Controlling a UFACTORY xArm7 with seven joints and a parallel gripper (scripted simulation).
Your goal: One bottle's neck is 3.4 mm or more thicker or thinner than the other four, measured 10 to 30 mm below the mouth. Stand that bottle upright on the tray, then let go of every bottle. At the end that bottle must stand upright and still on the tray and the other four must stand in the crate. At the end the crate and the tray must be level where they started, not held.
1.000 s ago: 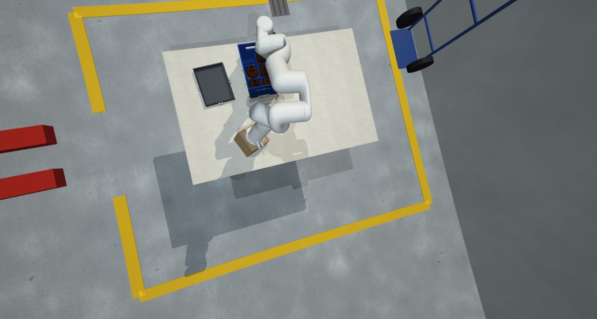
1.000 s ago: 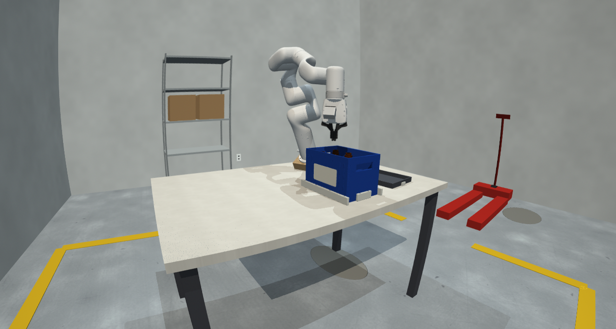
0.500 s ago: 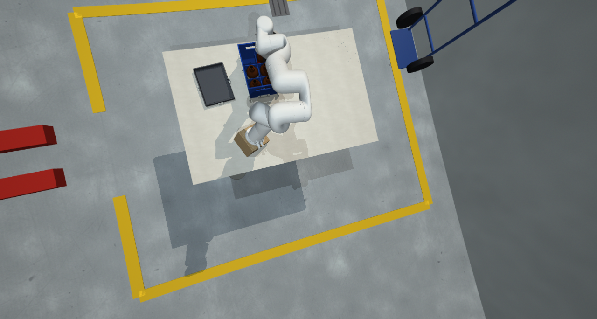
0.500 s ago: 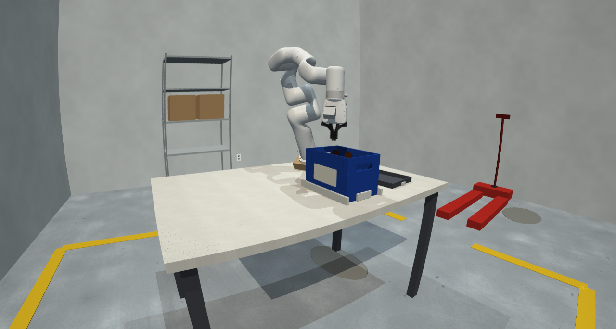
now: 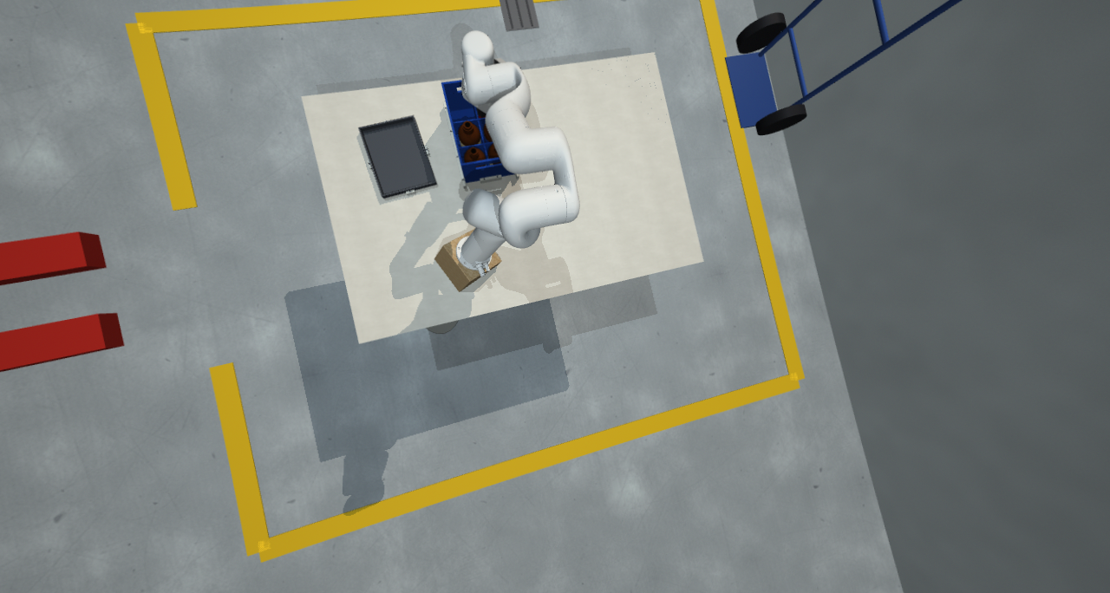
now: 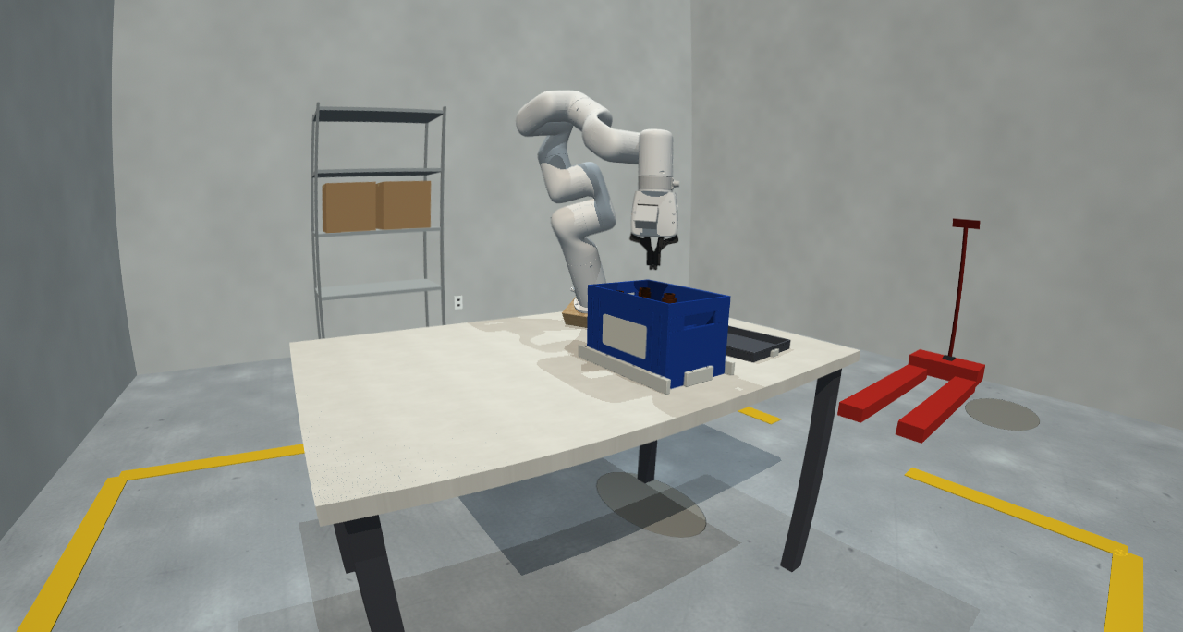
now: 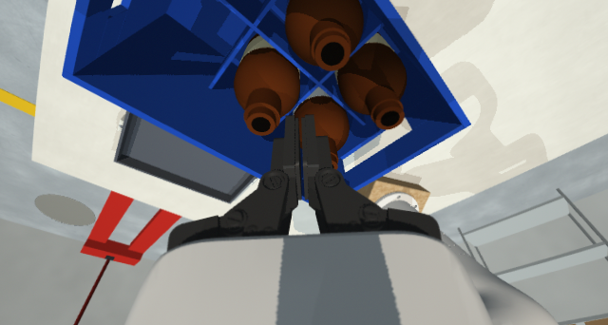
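Now: the blue crate 1 cm ahead of my hand, 1 cm to the left of it and 16 cm below it. Also, from my hand: dark grey tray (5 cm ahead, 31 cm to the left, 23 cm below).
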